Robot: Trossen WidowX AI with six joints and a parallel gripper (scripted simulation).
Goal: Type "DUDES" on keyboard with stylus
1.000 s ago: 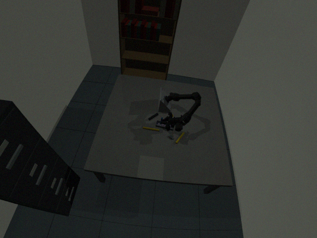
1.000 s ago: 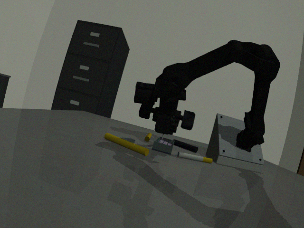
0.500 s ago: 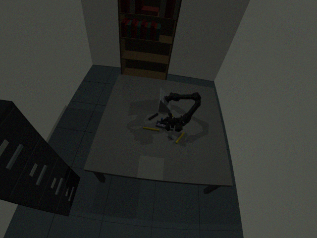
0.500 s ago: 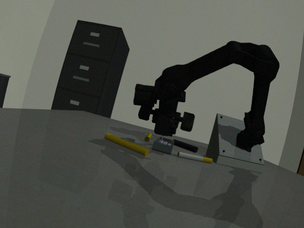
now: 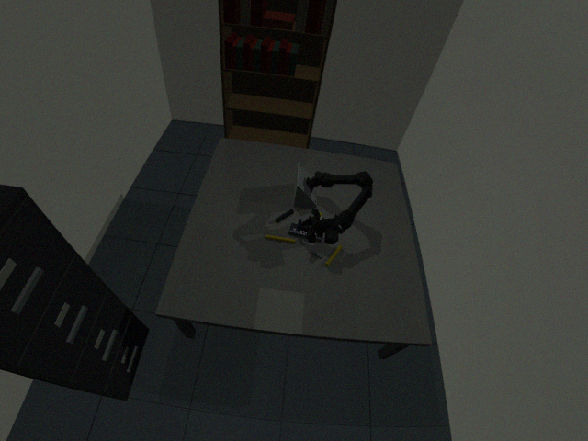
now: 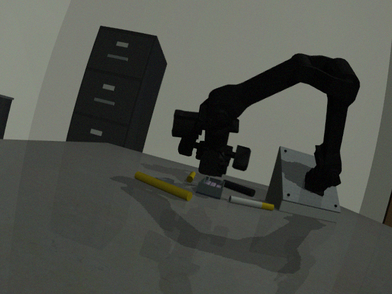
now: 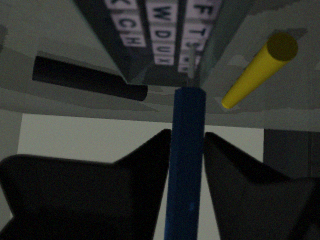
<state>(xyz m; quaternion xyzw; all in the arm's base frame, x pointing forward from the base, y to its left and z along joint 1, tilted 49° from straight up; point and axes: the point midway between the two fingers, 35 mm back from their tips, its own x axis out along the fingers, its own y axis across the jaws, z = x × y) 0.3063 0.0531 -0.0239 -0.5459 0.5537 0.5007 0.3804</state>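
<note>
My gripper tip is now 100 mm past the black cylinder, 90 mm to the left of it and 60 mm above it. Also, from my gripper tip: blue stylus (10 mm below); long yellow cylinder (90 mm ahead, 210 mm to the left, 60 mm below); stylus tip (50 mm below).
</note>
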